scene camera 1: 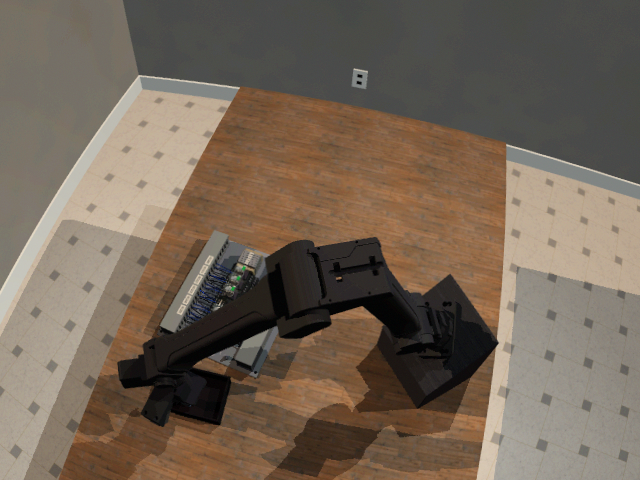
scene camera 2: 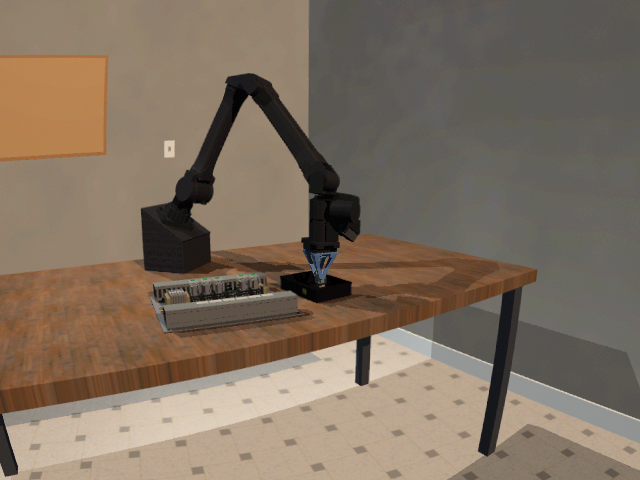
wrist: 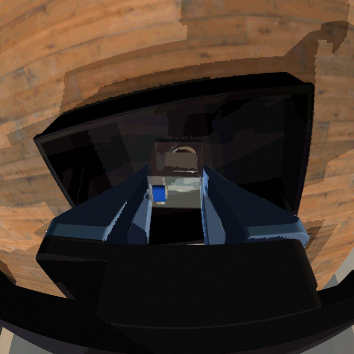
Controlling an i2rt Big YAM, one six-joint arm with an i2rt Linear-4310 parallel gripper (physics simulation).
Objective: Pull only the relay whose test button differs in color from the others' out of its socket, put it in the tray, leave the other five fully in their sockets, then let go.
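Seen in the pictures: gripper, fingertip midpoint: (scene camera 1: 188,396) (scene camera 2: 319,277) (wrist: 175,173); arm's base, origin of the base link: (scene camera 1: 436,328) (scene camera 2: 173,220).
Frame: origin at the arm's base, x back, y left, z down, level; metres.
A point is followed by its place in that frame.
Note:
My gripper (scene camera 2: 320,277) {z 0.119, x -0.486, y 0.252 m} (wrist: 175,173) {z 0.119, x -0.486, y 0.252 m} is shut on the relay with the blue test button (scene camera 2: 320,283) {z 0.131, x -0.500, y 0.246 m} (wrist: 184,199) {z 0.100, x -0.490, y 0.249 m}, a clear-cased block between the two blue fingers. The relay is upright, low inside the walls of the black tray (scene camera 1: 225,400) {z 0.142, x -0.407, y 0.229 m} (scene camera 2: 337,292) {z 0.140, x -0.567, y 0.252 m} (wrist: 175,93) {z 0.137, x -0.491, y 0.293 m}. Its lower end is hidden, so I cannot tell whether it touches the tray floor. The relays with green test buttons (scene camera 1: 234,279) {z 0.088, x -0.469, y -0.050 m} (scene camera 2: 204,285) {z 0.097, x -0.481, y -0.064 m} stand in a row on the grey panel (scene camera 2: 230,310) {z 0.128, x -0.592, y -0.046 m}, with a gap in the row in the second scene view. The arm covers part of the row in the first scene view.
The panel carries a long grey wire duct (scene camera 1: 193,281) {z 0.113, x -0.573, y -0.029 m} with blue wires (scene camera 1: 209,291) {z 0.153, x -0.537, y -0.033 m} beside it, and a light terminal block (scene camera 1: 249,258) {z 0.110, x -0.459, y -0.128 m} (scene camera 2: 176,296) {z 0.113, x -0.483, y -0.135 m} at one end. The panel lies close beside the tray. The arm's black base (scene camera 1: 439,356) {z 0.014, x 0.020, y 0.056 m} (scene camera 2: 173,242) {z 0.058, x -0.086, y -0.028 m} stands on the wooden table (scene camera 1: 361,170) {z 0.156, x -0.257, y -0.528 m}.

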